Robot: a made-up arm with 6 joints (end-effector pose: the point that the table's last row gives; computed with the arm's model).
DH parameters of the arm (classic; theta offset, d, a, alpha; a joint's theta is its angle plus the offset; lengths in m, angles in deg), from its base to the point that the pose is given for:
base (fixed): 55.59 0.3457 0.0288 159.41
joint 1: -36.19 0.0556 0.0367 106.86
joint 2: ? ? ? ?
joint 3: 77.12 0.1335 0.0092 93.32
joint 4: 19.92 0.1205 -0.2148 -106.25
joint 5: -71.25 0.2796 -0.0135 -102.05
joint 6: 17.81 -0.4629 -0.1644 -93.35
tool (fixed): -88.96 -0.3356 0 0
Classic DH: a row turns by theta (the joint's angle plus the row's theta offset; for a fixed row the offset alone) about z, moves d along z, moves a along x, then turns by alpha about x.
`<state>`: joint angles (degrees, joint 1 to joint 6).
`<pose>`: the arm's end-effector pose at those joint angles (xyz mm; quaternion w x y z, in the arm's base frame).
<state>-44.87 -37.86 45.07 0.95 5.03 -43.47</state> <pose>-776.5 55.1 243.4 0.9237 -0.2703 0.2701 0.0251</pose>
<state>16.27 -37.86 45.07 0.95 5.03 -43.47</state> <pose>-343.9 729.3 234.3 0.8745 0.0296 0.2642 -0.4056</pose>
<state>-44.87 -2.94 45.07 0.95 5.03 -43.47</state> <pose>-697.1 -126.6 -24.7 0.8722 -0.4837 0.0671 -0.0269</pose>
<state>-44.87 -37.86 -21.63 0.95 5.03 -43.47</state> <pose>-189.3 -485.6 -226.2 0.8640 -0.1203 -0.0283 0.4880</pose>
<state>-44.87 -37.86 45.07 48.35 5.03 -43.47</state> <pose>-379.4 -137.0 792.7 0.7397 -0.2753 0.5615 0.2485</pose>
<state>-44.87 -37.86 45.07 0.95 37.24 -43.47</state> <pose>-830.4 320.8 278.2 0.8426 -0.3924 0.3024 -0.2114</pose>
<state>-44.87 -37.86 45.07 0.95 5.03 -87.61</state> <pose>-631.7 1.8 477.5 0.7523 -0.5912 0.2531 0.1431</pose>
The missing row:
joint 2: -11.98 -0.2273 0.0729 -90
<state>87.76 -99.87 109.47 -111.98 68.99 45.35</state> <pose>632.8 -323.7 -215.9 0.4309 0.3364 -0.0095 0.8373</pose>
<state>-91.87 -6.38 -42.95 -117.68 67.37 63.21</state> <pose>-800.5 354.4 152.6 0.2739 0.9387 0.1788 -0.1087</pose>
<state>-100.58 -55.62 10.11 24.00 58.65 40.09</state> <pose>-658.3 -436.1 429.8 0.9094 -0.0263 0.3899 0.1423</pose>
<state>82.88 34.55 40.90 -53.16 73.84 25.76</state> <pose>250.4 -606.7 -573.0 0.0955 0.3867 0.5609 0.7258</pose>
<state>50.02 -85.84 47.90 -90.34 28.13 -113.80</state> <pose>870.1 390.6 806.6 0.2787 0.2113 0.6335 -0.6902</pose>
